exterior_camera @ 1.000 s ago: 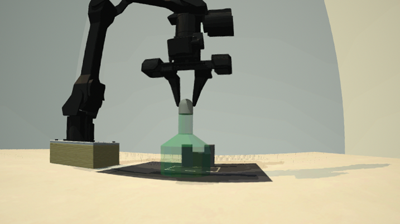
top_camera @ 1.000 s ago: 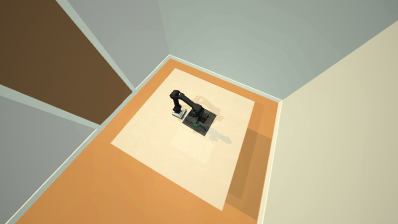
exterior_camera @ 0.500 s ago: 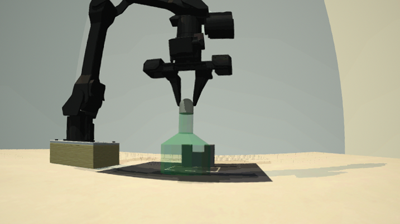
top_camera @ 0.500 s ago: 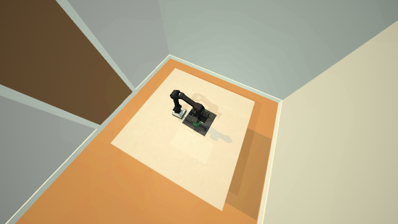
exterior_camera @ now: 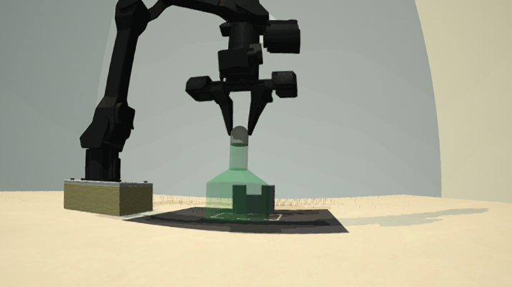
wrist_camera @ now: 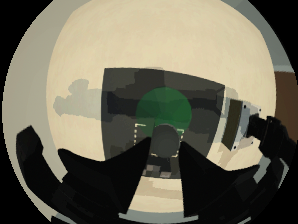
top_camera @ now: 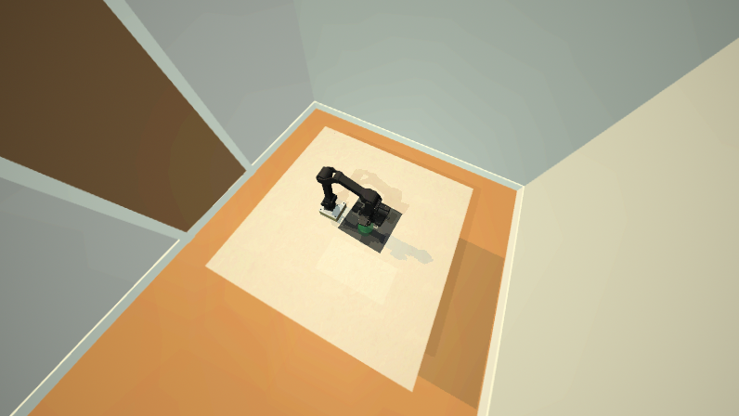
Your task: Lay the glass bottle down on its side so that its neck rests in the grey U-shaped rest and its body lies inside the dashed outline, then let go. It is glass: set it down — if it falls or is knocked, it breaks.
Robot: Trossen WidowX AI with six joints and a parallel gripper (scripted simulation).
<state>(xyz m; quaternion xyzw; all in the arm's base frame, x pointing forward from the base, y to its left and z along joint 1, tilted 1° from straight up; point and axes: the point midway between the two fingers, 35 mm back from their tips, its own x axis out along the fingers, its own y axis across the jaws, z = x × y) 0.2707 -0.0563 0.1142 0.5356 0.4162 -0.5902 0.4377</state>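
Right now my gripper tip is 5 cm above the green glass bottle. The rest, counted from my gripper tip: dark mat: 14 cm below, 6 cm to the left, 2 cm ahead.
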